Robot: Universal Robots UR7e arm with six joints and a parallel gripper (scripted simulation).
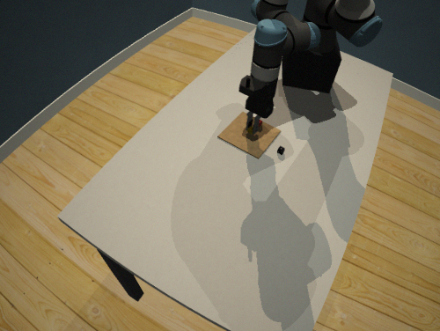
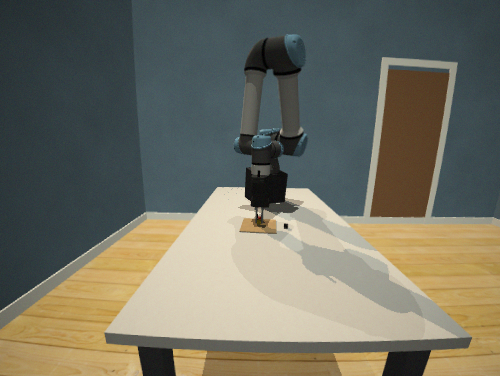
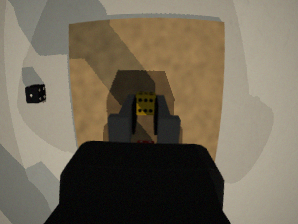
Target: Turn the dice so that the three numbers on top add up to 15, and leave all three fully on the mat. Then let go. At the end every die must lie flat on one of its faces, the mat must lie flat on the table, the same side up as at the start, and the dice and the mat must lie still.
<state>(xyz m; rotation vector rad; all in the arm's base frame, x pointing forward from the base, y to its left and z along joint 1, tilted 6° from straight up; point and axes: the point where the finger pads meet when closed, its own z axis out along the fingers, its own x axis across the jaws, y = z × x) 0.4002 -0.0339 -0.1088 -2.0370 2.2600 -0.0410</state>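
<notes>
Now: hand 1 cm above the yellow die. Round my hand: black die (2 cm ahead, 11 cm to the left, 2 cm below); then red die (4 cm behind, 2 cm below); then brown mat (1 cm ahead, 3 cm below).
</notes>
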